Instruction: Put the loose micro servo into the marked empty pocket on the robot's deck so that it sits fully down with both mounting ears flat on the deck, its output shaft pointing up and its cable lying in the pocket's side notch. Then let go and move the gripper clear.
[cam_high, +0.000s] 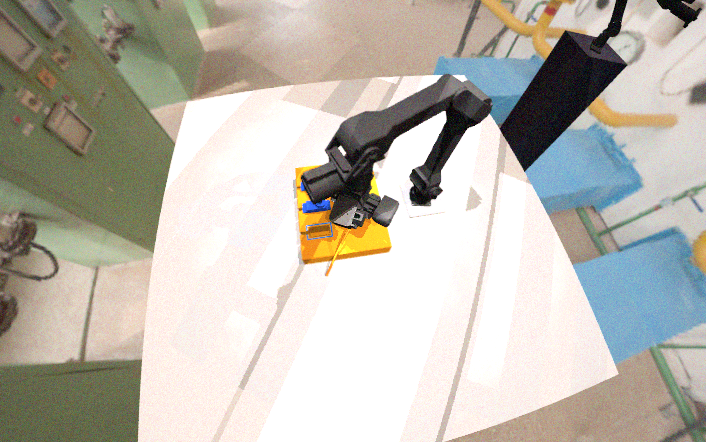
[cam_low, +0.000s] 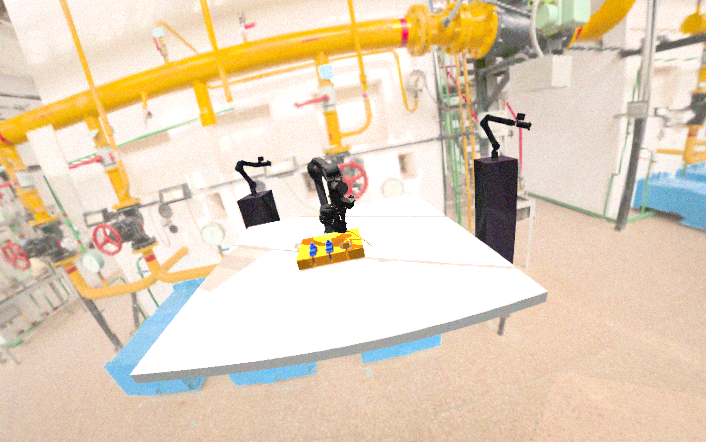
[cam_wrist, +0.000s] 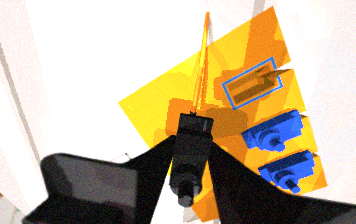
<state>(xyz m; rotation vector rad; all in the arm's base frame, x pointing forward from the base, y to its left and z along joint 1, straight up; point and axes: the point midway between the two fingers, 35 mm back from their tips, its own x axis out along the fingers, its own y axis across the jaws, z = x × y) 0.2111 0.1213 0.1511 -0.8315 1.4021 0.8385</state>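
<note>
Right now the orange deck is 100 mm below my gripper tip and 80 mm to the right of it.
</note>
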